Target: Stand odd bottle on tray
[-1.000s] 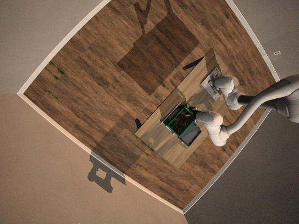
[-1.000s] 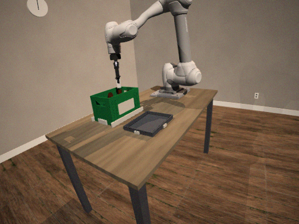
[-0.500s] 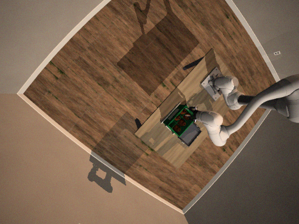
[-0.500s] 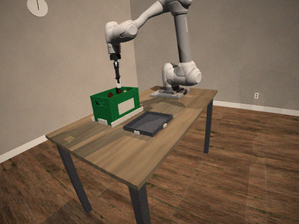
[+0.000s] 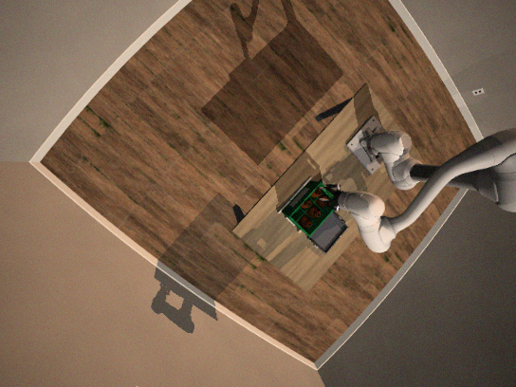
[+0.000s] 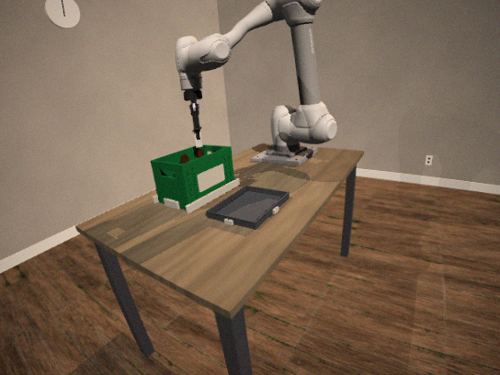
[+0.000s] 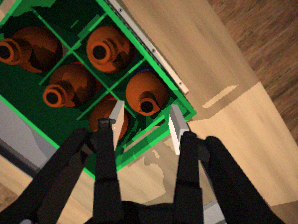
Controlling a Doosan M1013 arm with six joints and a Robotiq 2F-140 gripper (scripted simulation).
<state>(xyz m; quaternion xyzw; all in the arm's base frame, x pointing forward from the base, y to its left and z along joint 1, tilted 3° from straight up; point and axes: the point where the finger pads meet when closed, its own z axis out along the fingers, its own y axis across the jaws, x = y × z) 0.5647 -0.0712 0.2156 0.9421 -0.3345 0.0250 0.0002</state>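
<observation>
My hand is 90 mm short of the green crate, 50 mm to the right of it and 130 mm above it. From my hand the other things lie so: dark grey tray 70 mm ahead, 330 mm to the left, 200 mm below.
</observation>
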